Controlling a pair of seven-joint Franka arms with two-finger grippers.
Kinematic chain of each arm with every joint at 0, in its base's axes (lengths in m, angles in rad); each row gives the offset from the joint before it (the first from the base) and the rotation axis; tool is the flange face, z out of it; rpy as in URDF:
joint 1: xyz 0 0 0.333 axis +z
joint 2: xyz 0 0 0 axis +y
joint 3: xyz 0 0 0.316 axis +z
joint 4: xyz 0.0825 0 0 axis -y
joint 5: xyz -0.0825 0 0.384 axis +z
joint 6: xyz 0 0 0 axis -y
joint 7: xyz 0.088 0 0 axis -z
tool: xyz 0 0 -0.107 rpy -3.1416 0 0
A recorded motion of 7 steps. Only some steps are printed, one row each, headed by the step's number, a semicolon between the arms.
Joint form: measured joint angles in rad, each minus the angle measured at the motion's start. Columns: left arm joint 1, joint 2, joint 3, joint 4, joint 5, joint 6, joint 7; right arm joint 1, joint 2, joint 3, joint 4, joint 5, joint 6, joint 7.
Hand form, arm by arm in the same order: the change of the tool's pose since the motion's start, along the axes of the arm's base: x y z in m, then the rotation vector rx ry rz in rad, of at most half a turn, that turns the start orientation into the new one. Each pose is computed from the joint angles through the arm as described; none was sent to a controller.
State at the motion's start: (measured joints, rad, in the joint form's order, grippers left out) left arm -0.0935 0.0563 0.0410 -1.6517 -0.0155 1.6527 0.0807; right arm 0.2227 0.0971 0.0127 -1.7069 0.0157 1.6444 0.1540
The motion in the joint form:
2: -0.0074 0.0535 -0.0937 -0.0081 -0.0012 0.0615 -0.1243; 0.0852 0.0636 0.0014 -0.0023 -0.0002 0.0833 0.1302
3: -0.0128 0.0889 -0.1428 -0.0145 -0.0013 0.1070 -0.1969; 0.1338 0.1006 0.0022 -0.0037 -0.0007 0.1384 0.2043
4: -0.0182 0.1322 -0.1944 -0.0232 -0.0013 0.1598 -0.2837; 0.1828 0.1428 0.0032 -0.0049 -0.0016 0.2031 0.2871
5: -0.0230 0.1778 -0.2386 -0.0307 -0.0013 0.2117 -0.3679; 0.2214 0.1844 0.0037 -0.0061 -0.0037 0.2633 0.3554
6: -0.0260 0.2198 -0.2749 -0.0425 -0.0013 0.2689 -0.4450; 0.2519 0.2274 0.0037 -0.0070 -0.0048 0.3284 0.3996
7: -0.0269 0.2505 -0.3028 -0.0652 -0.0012 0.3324 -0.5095; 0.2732 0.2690 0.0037 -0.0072 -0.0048 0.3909 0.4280
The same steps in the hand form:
2: 0.0114 -0.0585 -0.0299 -0.0020 0.0024 0.0245; 0.0052 0.0538 -0.0324 -0.0142 -0.0198 -0.0435
3: 0.0167 -0.0905 -0.0500 -0.0074 0.0011 0.0441; 0.0058 0.0854 -0.0512 -0.0182 -0.0375 -0.0684
4: 0.0207 -0.1241 -0.0752 -0.0162 0.0044 0.0762; 0.0053 0.1180 -0.0728 -0.0194 -0.0594 -0.1016
5: 0.0235 -0.1533 -0.1014 -0.0271 0.0114 0.1147; 0.0047 0.1443 -0.0947 -0.0196 -0.0772 -0.1308
6: 0.0250 -0.1770 -0.1270 -0.0405 0.0154 0.1567; 0.0051 0.1660 -0.1172 -0.0131 -0.0967 -0.1453
7: 0.0242 -0.1942 -0.1501 -0.0549 0.0133 0.1970; 0.0065 0.1823 -0.1389 -0.0035 -0.1144 -0.1539

